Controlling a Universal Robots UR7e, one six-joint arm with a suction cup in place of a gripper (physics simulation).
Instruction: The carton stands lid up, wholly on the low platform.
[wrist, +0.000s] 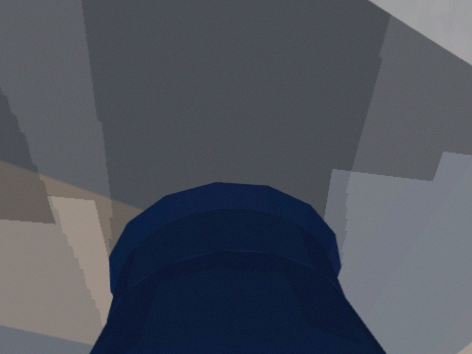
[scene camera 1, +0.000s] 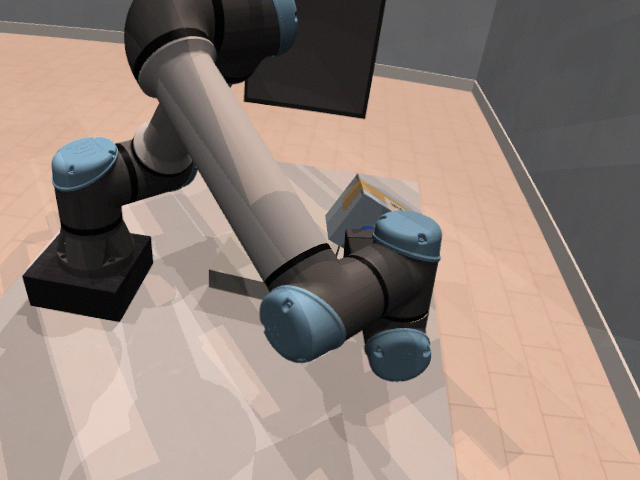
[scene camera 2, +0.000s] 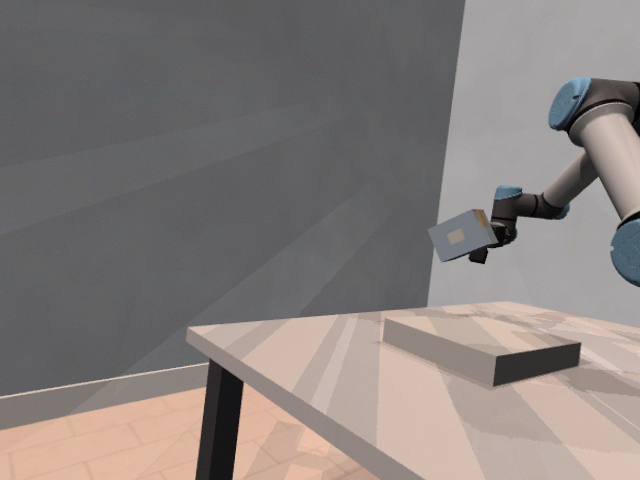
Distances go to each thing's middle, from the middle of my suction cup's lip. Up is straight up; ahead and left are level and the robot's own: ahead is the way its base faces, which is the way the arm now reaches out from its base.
The carton (scene camera 1: 362, 203) is 6 cm to the left of my suction cup, 2 cm ahead of it and 1 cm below it. Round my suction cup: low platform (scene camera 2: 494, 352): 27 cm to the left, 23 cm below, 12 cm behind.
